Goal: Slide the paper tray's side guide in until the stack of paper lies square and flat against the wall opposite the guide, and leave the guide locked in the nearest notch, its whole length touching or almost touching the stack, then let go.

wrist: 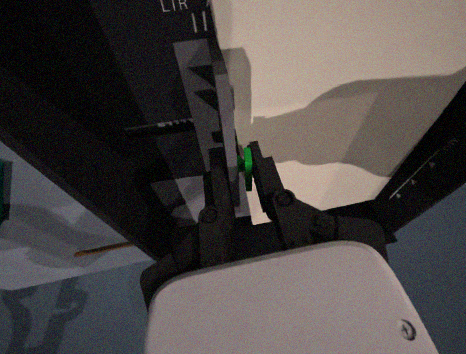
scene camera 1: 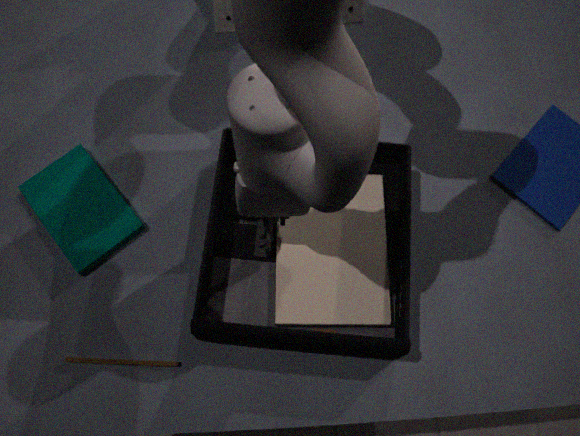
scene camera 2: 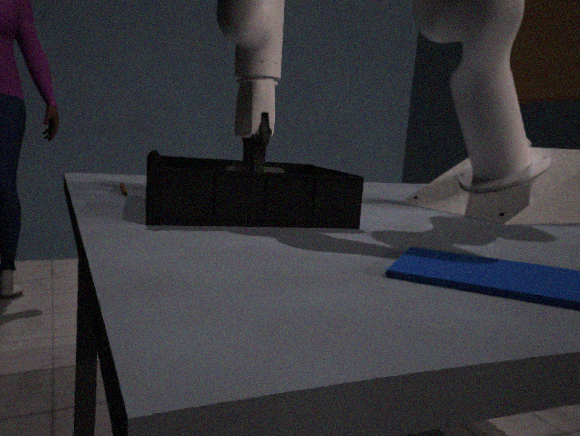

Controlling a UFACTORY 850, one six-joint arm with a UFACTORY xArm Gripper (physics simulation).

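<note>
The black paper tray (scene camera 1: 300, 340) (scene camera 2: 240, 200) holds the cream paper stack (scene camera 1: 325, 285) (wrist: 310, 90). In scene camera 1 the stack looks square, its right edge at or very near the tray's right wall; the exact contact is too dark to tell. The side guide (wrist: 227, 110) stands upright along the stack's left edge, touching or almost touching it. My gripper (wrist: 236, 159) (scene camera 2: 255, 167) is shut on the guide, one finger on its left face and one on its green lever (wrist: 248, 165). The arm hides much of the guide in scene camera 1. The notch engagement is hidden.
A green book (scene camera 1: 82, 210) lies left of the tray, a blue book (scene camera 1: 545, 170) (scene camera 2: 475, 275) right of it. A pencil (scene camera 1: 122, 361) (scene camera 2: 123, 188) (wrist: 102, 251) lies at the front left. A person (scene camera 2: 12, 100) stands beyond the table. The tray walls surround the gripper.
</note>
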